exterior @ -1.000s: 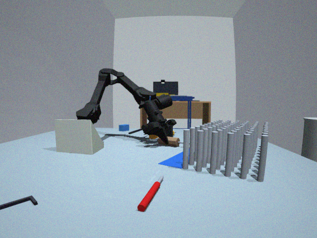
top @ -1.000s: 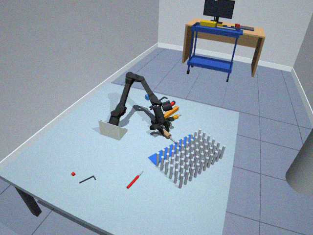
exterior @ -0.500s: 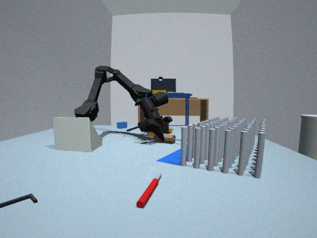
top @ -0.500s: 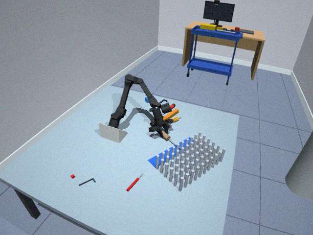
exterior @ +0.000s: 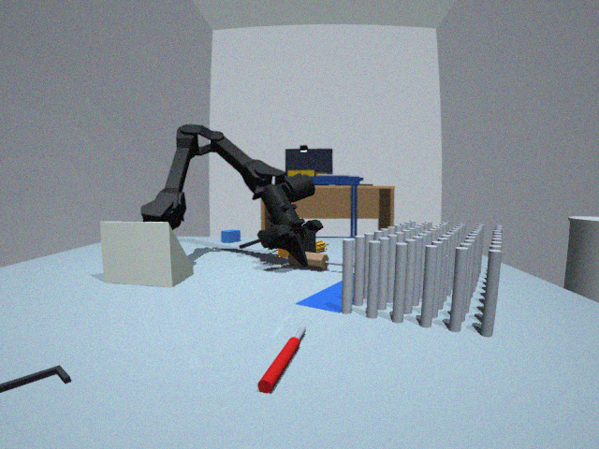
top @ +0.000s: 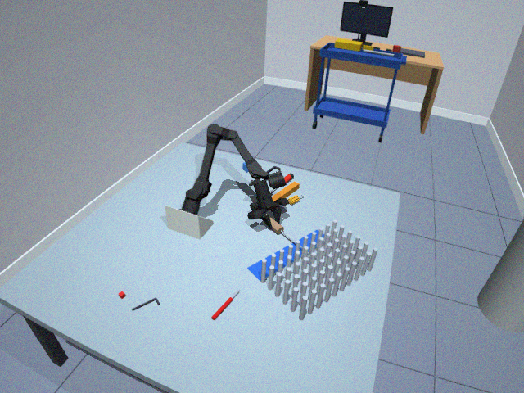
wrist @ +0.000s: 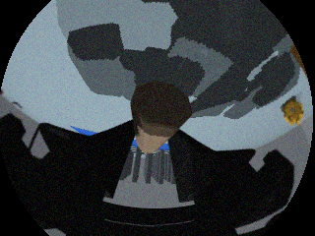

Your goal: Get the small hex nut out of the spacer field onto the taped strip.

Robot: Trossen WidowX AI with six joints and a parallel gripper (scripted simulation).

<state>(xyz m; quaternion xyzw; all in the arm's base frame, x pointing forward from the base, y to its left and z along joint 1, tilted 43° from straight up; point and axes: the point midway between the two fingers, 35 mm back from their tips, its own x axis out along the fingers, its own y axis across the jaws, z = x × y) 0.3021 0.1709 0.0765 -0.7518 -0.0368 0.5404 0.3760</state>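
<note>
My gripper tip is 9 cm short of the pick tool and 4 cm to the left of it. From my gripper tip the other things lie so: orange block (8 cm behind, 24 cm to the left); red-handled screwdriver (6 cm ahead, 41 cm to the right); blue taped strip (13 cm ahead, 9 cm to the right, 1 cm below).
</note>
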